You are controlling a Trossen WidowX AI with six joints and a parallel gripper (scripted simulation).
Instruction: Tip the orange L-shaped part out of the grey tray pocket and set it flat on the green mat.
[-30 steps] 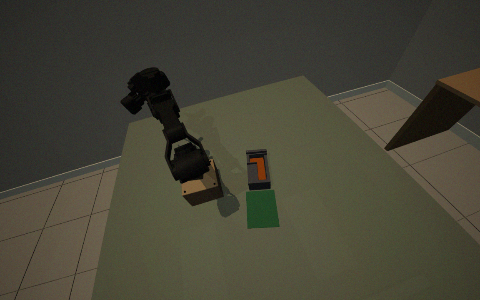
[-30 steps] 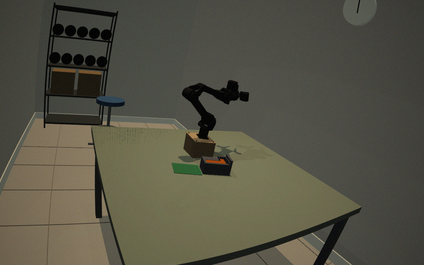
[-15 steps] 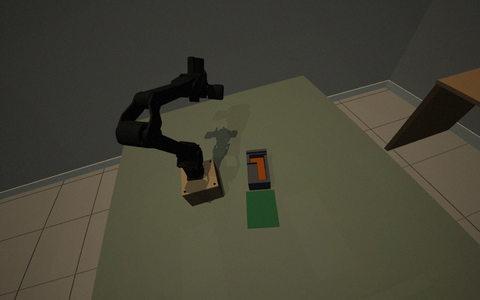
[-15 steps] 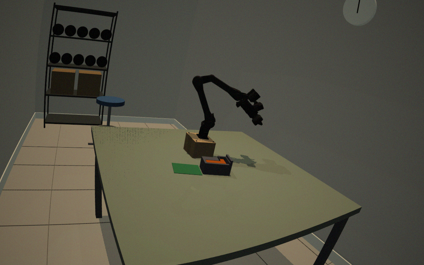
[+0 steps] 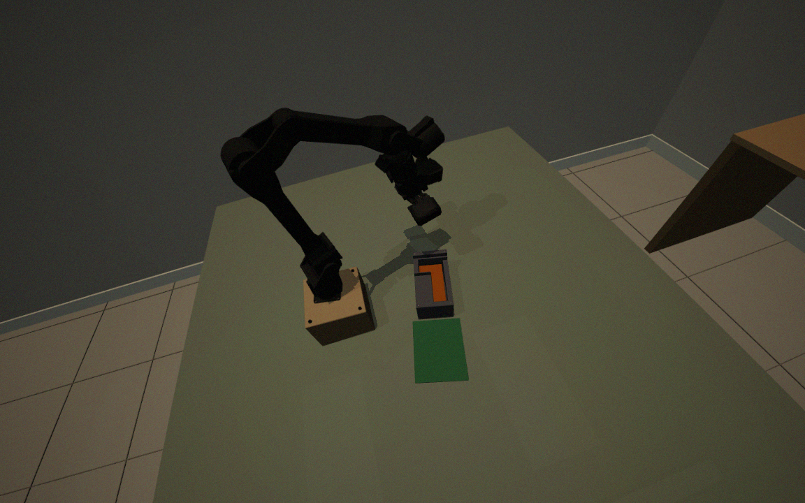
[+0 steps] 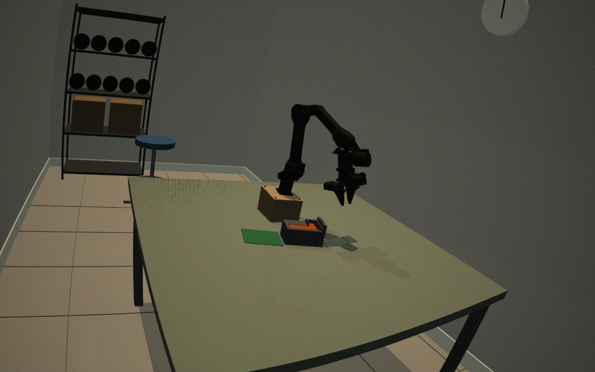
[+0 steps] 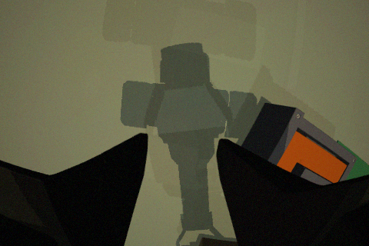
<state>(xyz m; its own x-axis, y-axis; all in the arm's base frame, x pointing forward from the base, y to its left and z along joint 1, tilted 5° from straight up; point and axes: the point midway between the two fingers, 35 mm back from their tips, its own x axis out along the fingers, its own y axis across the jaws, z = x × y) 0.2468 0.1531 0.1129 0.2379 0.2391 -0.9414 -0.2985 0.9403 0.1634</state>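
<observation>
My gripper tip is now 15 cm to the left of the orange L-shaped part and 11 cm above it. The rest, counted from my gripper tip: green mat (2 cm behind, 31 cm to the right, 18 cm below).
</observation>
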